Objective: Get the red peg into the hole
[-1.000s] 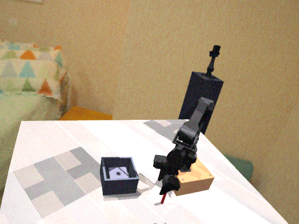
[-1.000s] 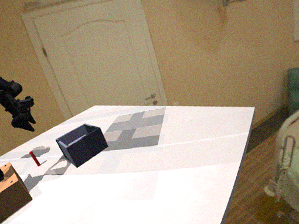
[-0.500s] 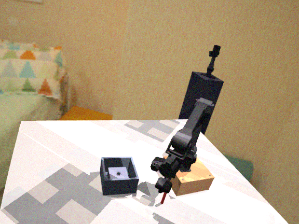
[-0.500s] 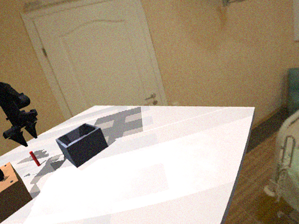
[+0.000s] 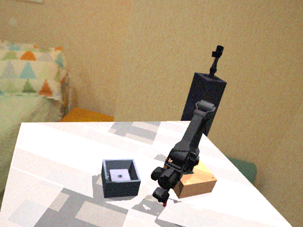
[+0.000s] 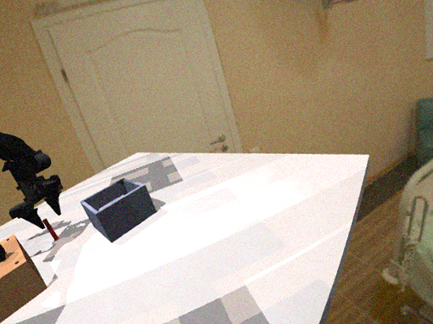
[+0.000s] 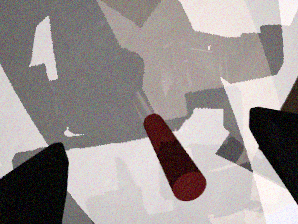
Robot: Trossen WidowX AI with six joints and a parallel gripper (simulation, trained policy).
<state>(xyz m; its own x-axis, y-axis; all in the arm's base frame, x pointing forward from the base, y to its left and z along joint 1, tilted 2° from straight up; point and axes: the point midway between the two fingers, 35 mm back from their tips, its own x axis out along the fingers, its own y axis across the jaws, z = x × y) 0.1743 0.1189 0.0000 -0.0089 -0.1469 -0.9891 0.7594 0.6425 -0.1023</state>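
The red peg is 20 mm below my gripper tip, 20 mm behind it and 10 mm to the left of it. Also, from my gripper tip: dark box (160 mm to the right, 160 mm ahead, 40 mm below); light grey plate (160 mm to the right, 160 mm ahead, 20 mm below).
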